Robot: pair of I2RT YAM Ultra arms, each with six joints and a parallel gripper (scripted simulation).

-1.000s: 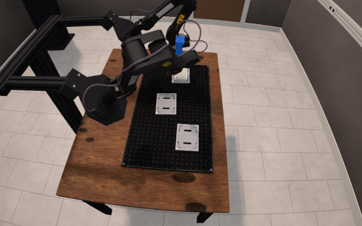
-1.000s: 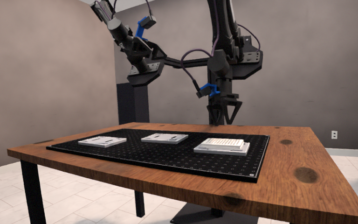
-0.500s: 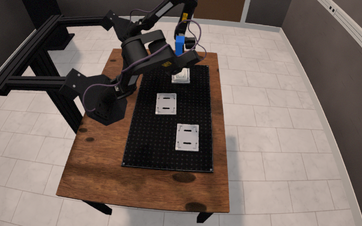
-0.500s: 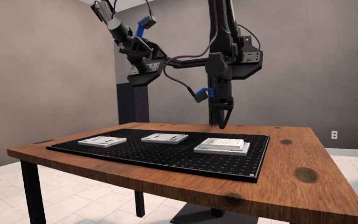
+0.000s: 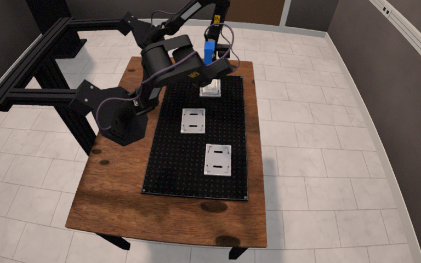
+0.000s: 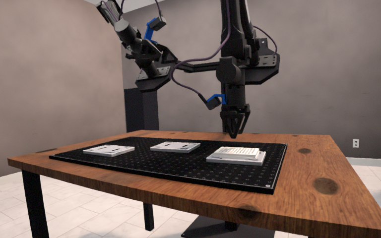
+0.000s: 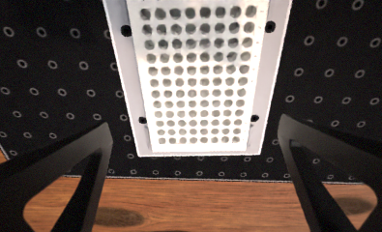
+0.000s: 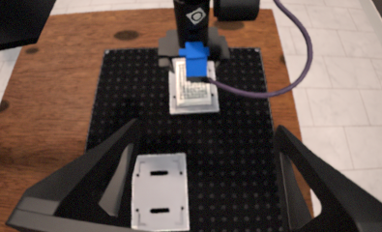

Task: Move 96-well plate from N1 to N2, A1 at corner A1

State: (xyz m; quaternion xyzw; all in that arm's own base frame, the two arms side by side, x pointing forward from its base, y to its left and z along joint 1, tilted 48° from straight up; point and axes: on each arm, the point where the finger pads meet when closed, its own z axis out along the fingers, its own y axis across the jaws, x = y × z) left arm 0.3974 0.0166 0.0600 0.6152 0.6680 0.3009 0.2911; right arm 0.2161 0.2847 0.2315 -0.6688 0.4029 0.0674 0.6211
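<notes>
My left hand is 60 mm above the white 96-well plate. Round my left hand: plate nest (50 mm ahead, 500 mm to the right, 70 mm below).
</notes>
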